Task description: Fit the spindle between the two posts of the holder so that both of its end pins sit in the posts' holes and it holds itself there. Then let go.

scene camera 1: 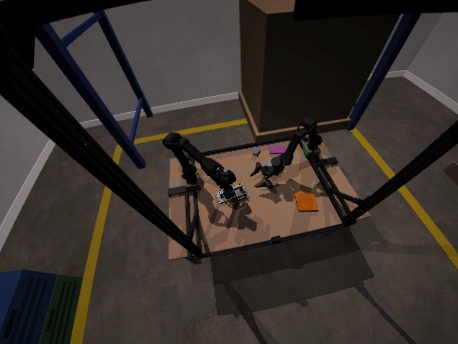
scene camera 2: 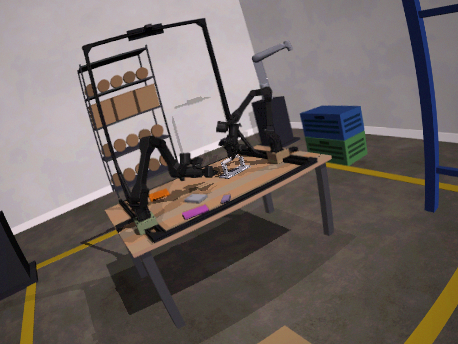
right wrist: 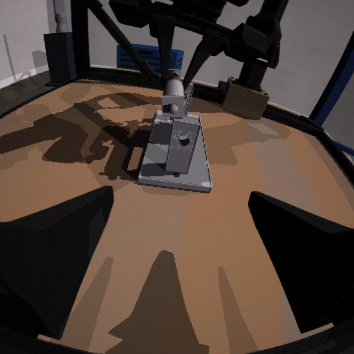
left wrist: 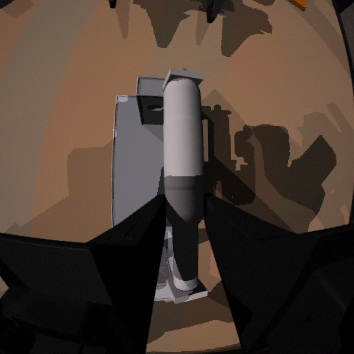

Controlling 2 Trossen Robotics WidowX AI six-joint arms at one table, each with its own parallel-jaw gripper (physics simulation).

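My left gripper is shut on the grey spindle near its lower end. It holds the spindle above the grey holder. In the left wrist view the spindle lies along the base's right edge, with its far end beside the far post. The hole in the near post is empty. My right gripper is open and empty. It hovers low over the table, a short way from the holder and facing it.
An orange pad, a magenta pad, a small purple block and a grey plate lie on the table. A black frame rail borders it. A wooden block sits at the left arm's base.
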